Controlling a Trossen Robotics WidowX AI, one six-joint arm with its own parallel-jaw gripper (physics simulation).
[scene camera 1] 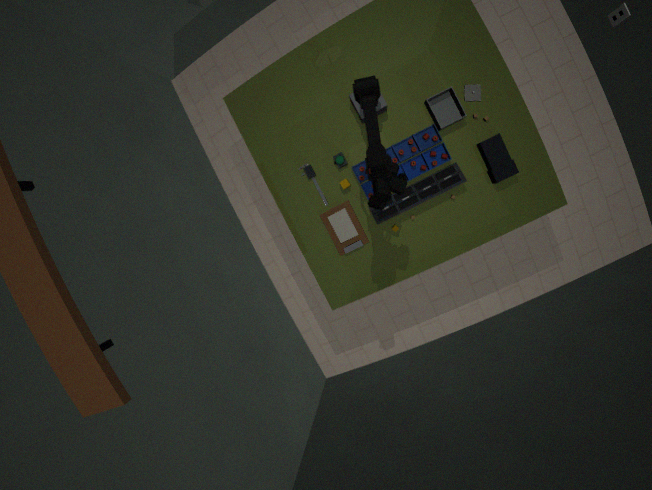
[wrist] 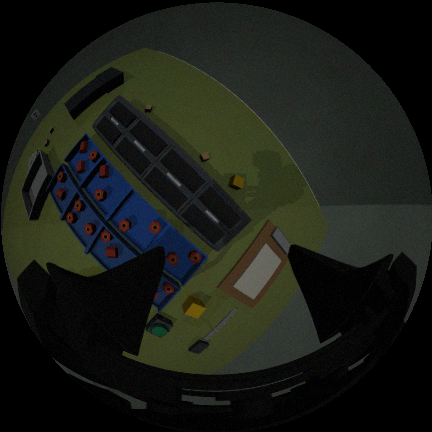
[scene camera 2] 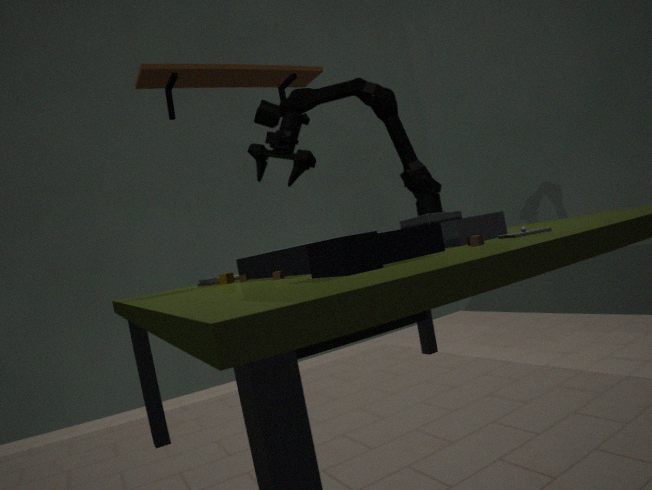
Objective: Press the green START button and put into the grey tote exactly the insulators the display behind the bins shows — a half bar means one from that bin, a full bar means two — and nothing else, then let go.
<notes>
My gripper (scene camera 2: 273, 183) is open, holding nothing. Further things: a grey tote (scene camera 2: 455, 232), a black box (scene camera 2: 348, 255) and a dark display (scene camera 2: 293, 261).
My gripper shows as well in the wrist view (wrist: 229, 253). The grey tote also shows in scene camera 1 (scene camera 1: 444, 107) and in the wrist view (wrist: 33, 192). The black box shows as well in scene camera 1 (scene camera 1: 500, 166) and in the wrist view (wrist: 110, 78).
</notes>
